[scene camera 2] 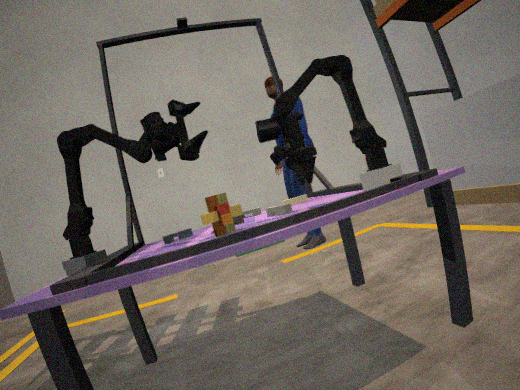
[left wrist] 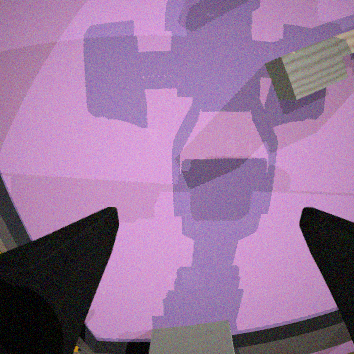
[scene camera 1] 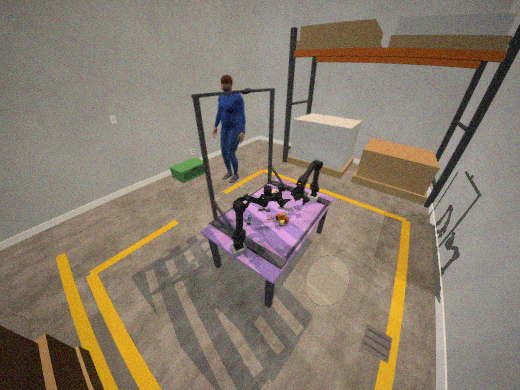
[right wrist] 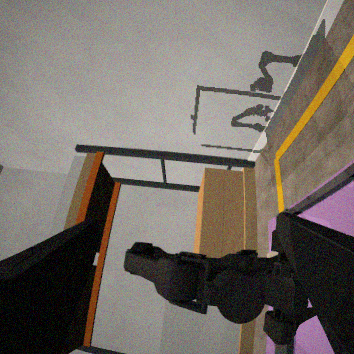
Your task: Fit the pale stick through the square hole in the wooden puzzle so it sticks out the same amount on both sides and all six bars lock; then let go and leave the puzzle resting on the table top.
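Frame: origin at the left arm's base, x down, y right, z back, level; centimetres.
Where they show: left gripper, fingertip midpoint: (scene camera 2: 306,184) (left wrist: 211,217) (scene camera 1: 299,203); right gripper, fingertip midpoint: (scene camera 2: 203,116) (scene camera 1: 291,194) (right wrist: 189,225); left arm's base at its link origin: (scene camera 2: 379,168) (scene camera 1: 313,194); right arm's base at its link origin: (scene camera 2: 83,255) (scene camera 1: 238,246).
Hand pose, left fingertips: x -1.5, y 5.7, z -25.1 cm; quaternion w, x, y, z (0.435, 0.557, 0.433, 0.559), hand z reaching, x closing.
Things, the pixels of their top centre, and the offset from my left fingertips. "spot": a spot on its surface instead. Level surfaces: height alone.
- purple table top at its surface level: dx +7.5 cm
- pale bar at its top centre: (scene camera 2: 293,197) dx +4.7, dy +35.9, dz +11.2 cm
- dark grey piece at its top centre: (scene camera 2: 177,232) dx +4.7, dy +30.3, dz -40.5 cm
- grey block at a spot on its surface: (left wrist: 192,340) spot: dx +5.3, dy -5.2, dz +20.1 cm
The wooden puzzle (scene camera 1: 282,218) (scene camera 2: 223,216), a cluster of crossed orange, red, yellow and brown bars, stands on the purple table top (scene camera 1: 260,270). Its square hole is too small to make out. A pale bar (scene camera 2: 296,199) lies behind it in scene camera 2. A pale, grained wooden bar (left wrist: 315,67) shows in part at the upper right of the left wrist view; I cannot tell whether it is the stick. My left gripper (scene camera 2: 307,182) (left wrist: 211,217) is open and empty, pointing down low over the table. My right gripper (scene camera 2: 202,118) (right wrist: 189,225) is open and empty, high above the table.
Grey blocks (scene camera 2: 279,210) and a dark grey piece (scene camera 2: 177,236) lie around the puzzle. A grey block (left wrist: 192,340) is near the table edge in the left wrist view. A dark overhead frame (scene camera 1: 202,145) stands at the table. A person in blue (scene camera 1: 231,117) stands behind.
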